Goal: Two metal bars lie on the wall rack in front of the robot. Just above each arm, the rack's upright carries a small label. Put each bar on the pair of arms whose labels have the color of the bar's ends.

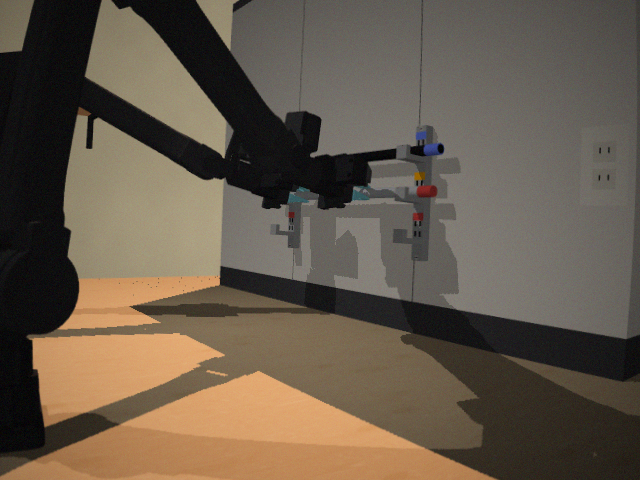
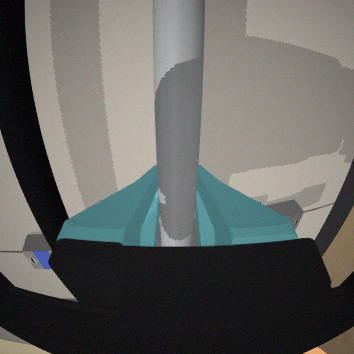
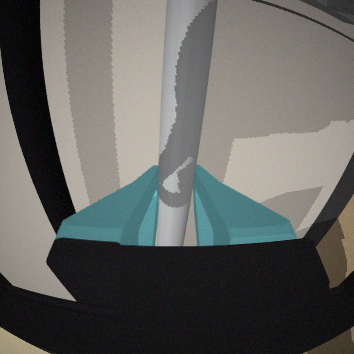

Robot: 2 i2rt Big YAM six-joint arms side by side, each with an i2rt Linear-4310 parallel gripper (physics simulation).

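Places are measured from the left arm's base along level axes (x right, y ahead, z up), in metres.
Pixels of known places: left gripper, fingertip midpoint: (image 1: 308, 197) (image 2: 176, 174); right gripper, fingertip midpoint: (image 1: 367, 193) (image 3: 175, 174).
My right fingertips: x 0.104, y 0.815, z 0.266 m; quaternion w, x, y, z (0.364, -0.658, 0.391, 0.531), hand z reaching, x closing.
Note:
Ahead of a thing's pixels: the offset from my right fingertips to its top centre. "spot": to the spot under its first point.
A grey bar with red ends {dx -0.079, dy -0.035, dz +0.011 m} (image 1: 426, 191) (image 2: 179, 115) (image 3: 187, 90) lies level at the middle arms of the rack, at the right upright by the yellow label {spot: dx +0.112, dy +0.058, dz +0.030 m} (image 1: 419, 176). A black bar with blue ends {dx -0.070, dy -0.026, dz +0.086 m} (image 1: 433, 149) (image 2: 15, 100) (image 3: 30, 110) rests on the top arm, under the blue label {spot: dx +0.113, dy +0.058, dz +0.106 m} (image 1: 421, 135). Red labels {spot: dx +0.110, dy +0.058, dz -0.044 m} (image 1: 417, 216) {spot: dx -0.268, dy -0.096, dz -0.043 m} (image 1: 291, 214) mark the lowest arms (image 1: 401, 236) (image 1: 278, 228), which hold no bar. My left gripper (image 1: 298, 195) (image 2: 176, 174) and right gripper (image 1: 360, 194) (image 3: 176, 170) are both shut on the grey bar. The bar's far end is hidden.
The rack's right upright {spot: dx +0.122, dy +0.063, dz -0.105 m} (image 1: 421, 250) and left upright (image 1: 293, 238) are fixed to the grey wall (image 1: 516, 103). The black bar runs close above the grippers. A wall socket plate {dx +0.412, dy +0.202, dz +0.091 m} (image 1: 603, 193) is at the right. A dark baseboard (image 1: 558, 333) runs below.

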